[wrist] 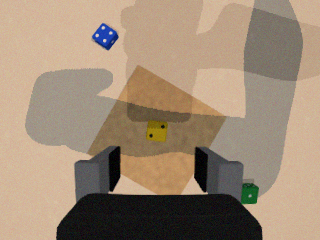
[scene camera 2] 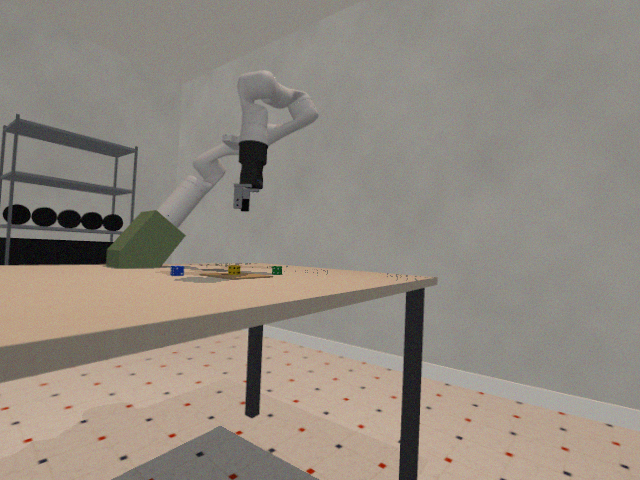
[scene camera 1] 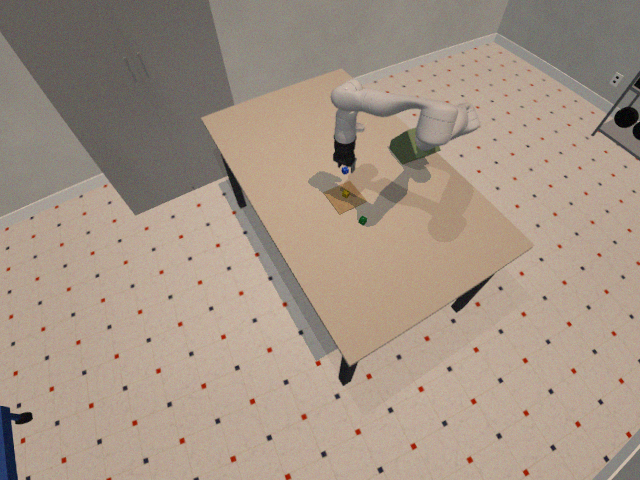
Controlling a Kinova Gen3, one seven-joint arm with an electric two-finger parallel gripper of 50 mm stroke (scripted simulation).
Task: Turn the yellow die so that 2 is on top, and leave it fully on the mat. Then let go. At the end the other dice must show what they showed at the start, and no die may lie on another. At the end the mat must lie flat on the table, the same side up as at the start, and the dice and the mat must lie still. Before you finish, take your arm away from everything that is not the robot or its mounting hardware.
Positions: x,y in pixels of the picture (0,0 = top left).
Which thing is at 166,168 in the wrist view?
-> A brown mat.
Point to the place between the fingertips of the gripper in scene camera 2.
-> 241,210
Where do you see a brown mat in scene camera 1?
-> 341,204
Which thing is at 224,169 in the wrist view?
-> The gripper.
